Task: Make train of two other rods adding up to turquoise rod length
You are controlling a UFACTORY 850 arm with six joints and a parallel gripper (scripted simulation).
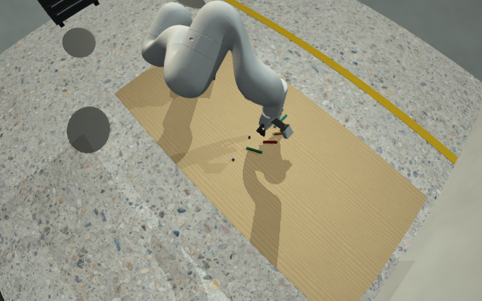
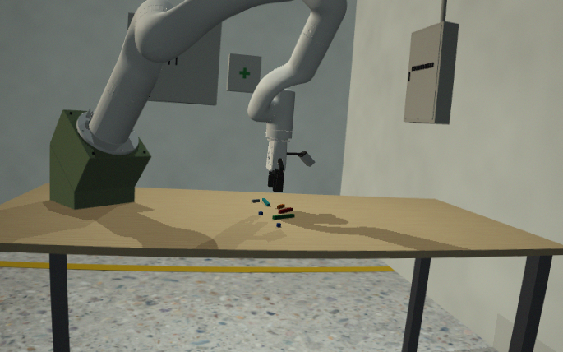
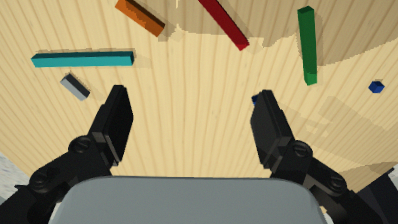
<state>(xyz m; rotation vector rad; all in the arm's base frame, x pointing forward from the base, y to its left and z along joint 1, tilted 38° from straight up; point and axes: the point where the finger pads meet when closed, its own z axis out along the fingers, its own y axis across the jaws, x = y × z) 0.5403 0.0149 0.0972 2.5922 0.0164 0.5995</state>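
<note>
My gripper is now 130 mm to the right of the grey rod, 80 mm above it and 30 mm past it. The rest, counted from my hand: turquoise rod: 110 mm to the left, 80 mm below; then red rod: 80 mm below, 30 mm ahead, 20 mm to the right; then orange rod: 80 mm below, 40 mm to the left, 40 mm ahead.
</note>
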